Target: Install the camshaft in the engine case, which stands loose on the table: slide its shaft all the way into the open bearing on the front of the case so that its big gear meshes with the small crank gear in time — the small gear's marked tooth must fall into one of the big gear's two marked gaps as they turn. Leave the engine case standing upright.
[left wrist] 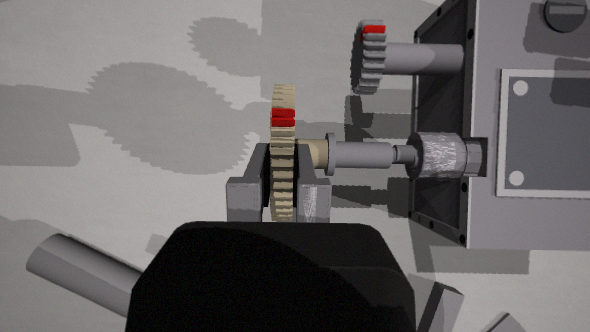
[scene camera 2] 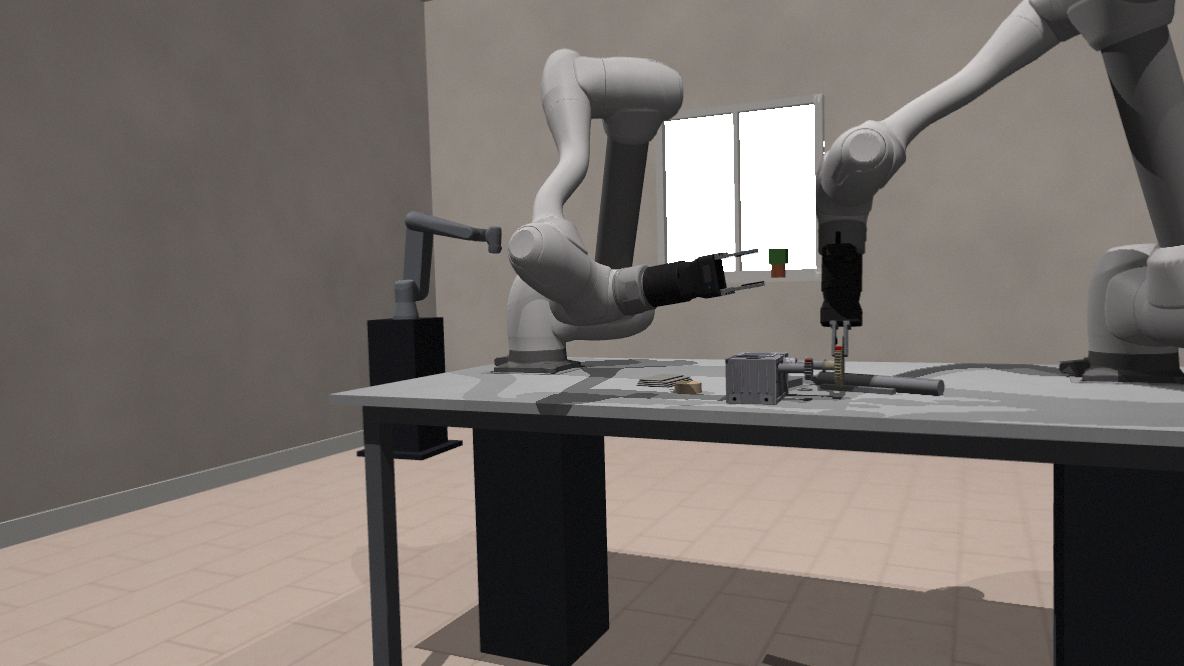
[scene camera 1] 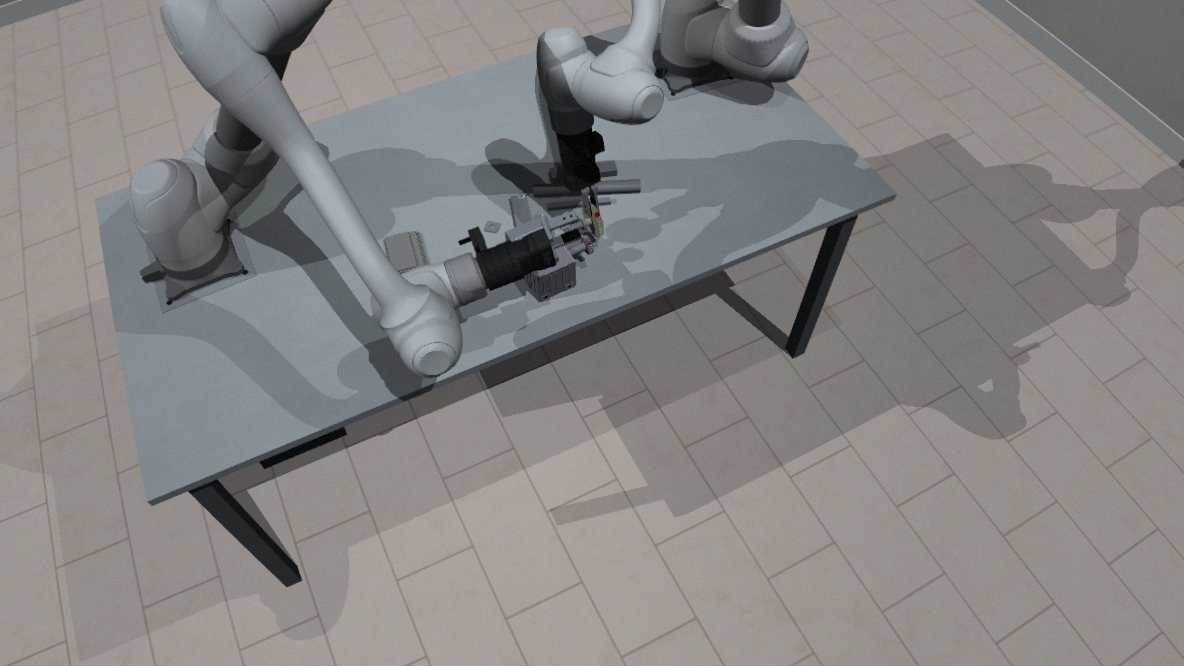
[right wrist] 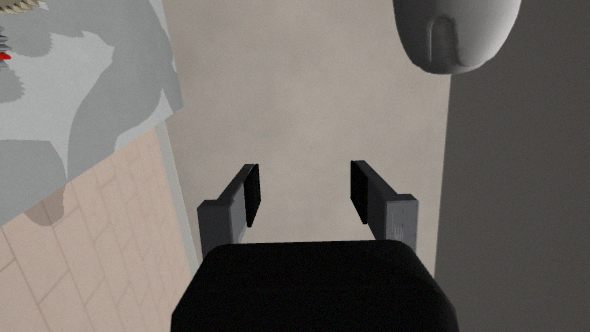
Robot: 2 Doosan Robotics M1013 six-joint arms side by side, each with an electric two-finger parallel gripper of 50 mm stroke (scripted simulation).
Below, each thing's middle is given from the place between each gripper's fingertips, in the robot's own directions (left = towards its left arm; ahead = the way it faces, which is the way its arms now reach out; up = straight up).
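Ribbed plate stack (scene camera 1: 405, 250): 39 cm to the right of my left hand, 16 cm behind it, 9 cm below it. My left hand: 7 cm short of the small crank gear (left wrist: 369, 46), 5 cm to the left of it, 3 cm above it.
Ribbed plate stack: 31 cm behind my right hand, 26 cm to the right of it, 24 cm below it. My right hand (scene camera 2: 759, 267): 18 cm above the small crank gear, 8 cm past it, 9 cm to the right of it.
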